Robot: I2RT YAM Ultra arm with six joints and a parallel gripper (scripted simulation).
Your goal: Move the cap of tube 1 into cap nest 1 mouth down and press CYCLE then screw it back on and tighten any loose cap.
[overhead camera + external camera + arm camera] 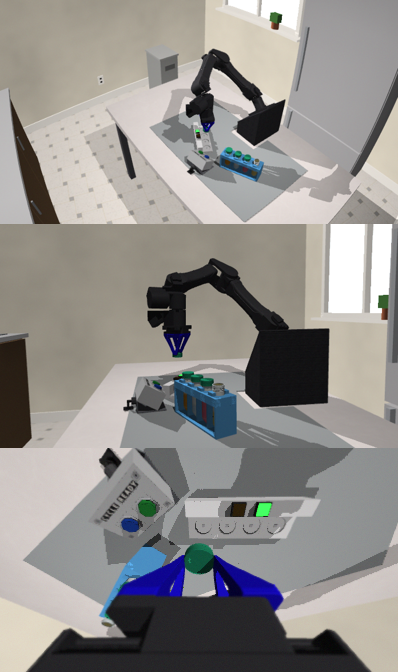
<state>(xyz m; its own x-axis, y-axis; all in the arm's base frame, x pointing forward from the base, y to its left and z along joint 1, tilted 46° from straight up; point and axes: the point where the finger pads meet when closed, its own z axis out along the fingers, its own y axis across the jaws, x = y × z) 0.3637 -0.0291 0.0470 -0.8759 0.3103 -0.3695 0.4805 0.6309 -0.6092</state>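
My gripper is now 90 mm above the green key, 70 mm short of it and 60 mm to the right of it. The rest, counted from my hand: blue key: 100 mm to the left, 90 mm below, 70 mm ahead; then grey key box: 110 mm below, 90 mm ahead, 80 mm to the left; then green cap: 10 mm below.
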